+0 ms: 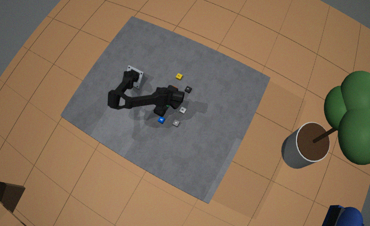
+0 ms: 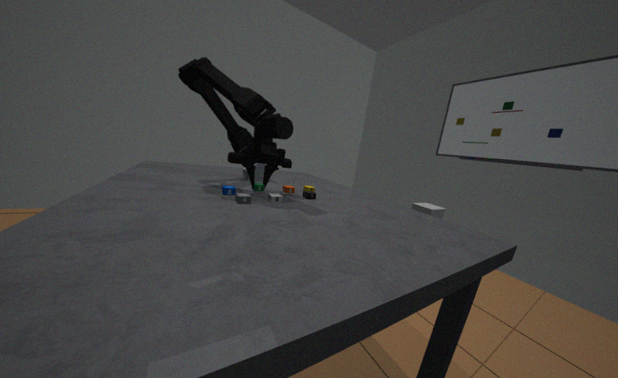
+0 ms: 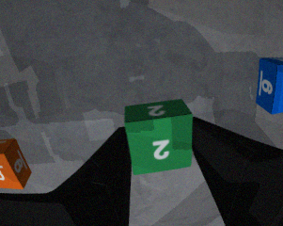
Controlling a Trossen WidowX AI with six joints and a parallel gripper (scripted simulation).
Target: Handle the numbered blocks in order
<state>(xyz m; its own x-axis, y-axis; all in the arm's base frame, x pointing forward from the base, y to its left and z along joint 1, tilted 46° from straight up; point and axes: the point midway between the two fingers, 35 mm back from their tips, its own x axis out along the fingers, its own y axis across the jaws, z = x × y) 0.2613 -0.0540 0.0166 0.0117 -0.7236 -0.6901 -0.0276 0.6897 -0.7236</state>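
The grey block marked 4 lies 10 cm ahead of my gripper tip, 6 cm to the right of it and 1 cm below it. Also, from my gripper tip: green block marked 2: right at my gripper tip; white block marked 0: 10 cm ahead, 2 cm to the left, 1 cm below; blue block: 2 cm ahead, 9 cm to the right, 1 cm below.
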